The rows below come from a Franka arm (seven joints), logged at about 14 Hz.
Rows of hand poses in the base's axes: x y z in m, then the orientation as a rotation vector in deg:
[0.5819 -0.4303 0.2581 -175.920 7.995 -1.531]
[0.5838 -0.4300 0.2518 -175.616 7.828 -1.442]
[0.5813 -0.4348 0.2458 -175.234 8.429 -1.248]
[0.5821 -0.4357 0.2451 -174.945 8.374 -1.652]
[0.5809 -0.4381 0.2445 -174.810 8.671 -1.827]
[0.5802 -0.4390 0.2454 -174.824 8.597 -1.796]
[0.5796 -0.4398 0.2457 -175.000 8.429 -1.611]
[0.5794 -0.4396 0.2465 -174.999 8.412 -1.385]
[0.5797 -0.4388 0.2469 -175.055 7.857 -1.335]
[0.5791 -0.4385 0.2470 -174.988 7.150 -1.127]
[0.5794 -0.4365 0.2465 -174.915 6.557 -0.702]
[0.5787 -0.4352 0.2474 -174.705 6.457 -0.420]
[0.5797 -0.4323 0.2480 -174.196 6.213 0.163]
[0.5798 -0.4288 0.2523 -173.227 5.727 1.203]
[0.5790 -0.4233 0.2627 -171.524 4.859 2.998]
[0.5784 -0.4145 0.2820 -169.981 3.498 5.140]
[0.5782 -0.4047 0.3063 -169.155 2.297 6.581]
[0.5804 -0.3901 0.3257 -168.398 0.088 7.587]
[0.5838 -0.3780 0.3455 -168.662 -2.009 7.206]
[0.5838 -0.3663 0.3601 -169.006 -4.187 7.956]
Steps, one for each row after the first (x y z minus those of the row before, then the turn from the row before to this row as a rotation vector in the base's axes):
[0.0019 0.0003 -0.0063 0.313 0.039 0.104]
[-0.0025 -0.0048 -0.0060 0.364 0.123 -0.395]
[0.0008 -0.0009 -0.0007 0.275 -0.280 0.018]
[-0.0012 -0.0024 -0.0006 0.115 -0.112 -0.202]
[-0.0007 -0.0009 0.0009 -0.010 0.019 0.050]
[-0.0006 -0.0008 0.0003 -0.161 0.125 0.119]
[-0.0002 0.0002 0.0008 0.011 0.147 0.017]
[0.0003 0.0008 0.0004 -0.032 0.019 0.365]
[-0.0006 0.0003 0.0001 0.100 0.112 0.466]
[0.0003 0.0020 -0.0005 0.106 0.257 0.398]
[-0.0007 0.0013 0.0009 0.221 0.173 0.069]
[0.0010 0.0029 0.0006 0.531 0.356 0.166]
[0.0001 0.0035 0.0043 1.005 0.636 0.331]
[-0.0008 0.0055 0.0104 1.749 1.113 0.598]
[-0.0006 0.0088 0.0193 1.581 1.343 0.961]
[-0.0002 0.0098 0.0243 0.842 0.898 0.856]
[0.0022 0.0146 0.0194 0.798 0.548 1.516]
[0.0034 0.0121 0.0198 -0.196 -0.405 1.393]
[0.0000 0.0117 0.0146 -0.356 0.345 1.523]

